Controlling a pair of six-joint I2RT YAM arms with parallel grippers.
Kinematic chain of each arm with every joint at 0, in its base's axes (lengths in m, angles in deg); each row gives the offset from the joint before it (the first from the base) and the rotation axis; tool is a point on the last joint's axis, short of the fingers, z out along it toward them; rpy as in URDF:
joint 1: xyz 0 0 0.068 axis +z
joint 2: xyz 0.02 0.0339 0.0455 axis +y
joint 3: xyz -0.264 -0.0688 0 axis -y
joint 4: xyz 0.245 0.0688 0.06 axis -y
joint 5: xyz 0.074 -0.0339 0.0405 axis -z
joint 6: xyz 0.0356 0 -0.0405 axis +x
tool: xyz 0 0 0 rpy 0 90 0
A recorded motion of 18 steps. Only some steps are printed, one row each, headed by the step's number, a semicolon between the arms.
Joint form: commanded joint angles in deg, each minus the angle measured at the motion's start. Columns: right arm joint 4, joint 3, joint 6, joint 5, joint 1, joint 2; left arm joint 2, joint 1, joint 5, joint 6, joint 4, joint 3.
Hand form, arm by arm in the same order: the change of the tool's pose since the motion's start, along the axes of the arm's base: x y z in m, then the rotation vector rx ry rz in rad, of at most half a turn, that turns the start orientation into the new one. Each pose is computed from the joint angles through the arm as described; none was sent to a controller.
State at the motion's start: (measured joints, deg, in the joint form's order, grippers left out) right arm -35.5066 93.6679 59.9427 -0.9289 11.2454 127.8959; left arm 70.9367 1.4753 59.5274 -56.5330 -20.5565 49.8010
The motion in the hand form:
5: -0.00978 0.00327 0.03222 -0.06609 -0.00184 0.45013; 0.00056 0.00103 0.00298 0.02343 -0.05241 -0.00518
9: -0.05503 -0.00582 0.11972 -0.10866 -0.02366 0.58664; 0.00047 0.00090 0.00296 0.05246 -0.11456 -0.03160
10: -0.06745 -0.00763 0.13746 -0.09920 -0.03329 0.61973; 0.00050 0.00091 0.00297 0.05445 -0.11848 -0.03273
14: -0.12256 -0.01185 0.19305 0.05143 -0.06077 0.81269; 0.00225 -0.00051 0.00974 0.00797 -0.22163 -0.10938
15: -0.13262 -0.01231 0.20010 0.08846 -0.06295 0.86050; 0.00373 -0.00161 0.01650 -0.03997 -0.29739 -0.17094
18: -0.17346 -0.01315 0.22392 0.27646 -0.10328 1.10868; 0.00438 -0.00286 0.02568 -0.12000 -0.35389 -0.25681
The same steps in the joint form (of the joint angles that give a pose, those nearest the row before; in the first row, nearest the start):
5: -7.95 2.38 -25.38 -4.94 0.26 -3.39; -0.22 0.20 -0.46 2.49 0.35 0.33
9: -21.25 2.41 -33.64 -5.14 0.26 -16.83; -0.22 0.17 -0.37 6.73 0.31 0.33
10: -24.00 2.41 -35.30 -6.27 0.26 -19.78; -0.22 0.17 -0.39 6.97 0.33 0.33
14: -36.02 2.40 -43.71 -17.62 0.26 -29.99; -0.22 0.20 4.94 8.87 4.33 0.33
15: -38.47 2.41 -46.01 -20.28 0.26 -31.43; -0.22 0.20 9.62 8.83 8.48 0.33
18: -49.33 2.38 -59.65 -33.44 0.28 -36.39; -0.22 0.20 16.44 5.99 14.08 0.33

